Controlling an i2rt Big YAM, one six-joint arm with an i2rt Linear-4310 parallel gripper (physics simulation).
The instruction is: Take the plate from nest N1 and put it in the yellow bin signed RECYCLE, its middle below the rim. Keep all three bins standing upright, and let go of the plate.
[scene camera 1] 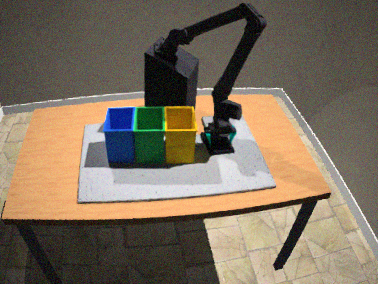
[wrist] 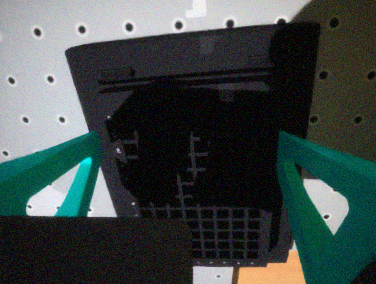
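Pixels of known places: gripper, fingertip midpoint: (scene camera 1: 220, 144) (wrist: 187, 141); arm's base, origin of the base link: (scene camera 1: 164, 53).
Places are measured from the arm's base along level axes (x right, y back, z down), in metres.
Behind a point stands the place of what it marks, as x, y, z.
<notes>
The black plate (wrist: 225, 231) @(-0.226, -0.206, 0.342), with a grid of square wells, sits in the black nest (scene camera 1: 227, 149) @(-0.275, -0.292, 0.354) (wrist: 165, 49) to the right of the bins. My gripper (scene camera 1: 220, 137) @(-0.251, -0.260, 0.353) (wrist: 187, 141) @(-0.251, -0.260, 0.353) is open and low over the nest, with its teal fingers at opposite sides of the plate and nothing held between them. Heavy shadow hides much of the plate in the wrist view, and the gripper covers most of it in the scene view. The yellow bin (scene camera 1: 180, 146) @(-0.056, -0.367, 0.274) stands upright left of the nest; its sign is not readable.
The green bin (scene camera 1: 149, 147) @(0.074, -0.363, 0.279) and the blue bin (scene camera 1: 120, 147) @(0.200, -0.356, 0.281) stand upright in a row left of the yellow bin. All stand on a grey perforated board (scene camera 1: 150, 192) @(0.077, -0.539, 0.369) on the wooden table (scene camera 1: 45, 175) @(0.580, -0.428, 0.382). The dark arm pedestal (scene camera 1: 167, 82) @(-0.011, -0.103, 0.111) rises behind the bins.
</notes>
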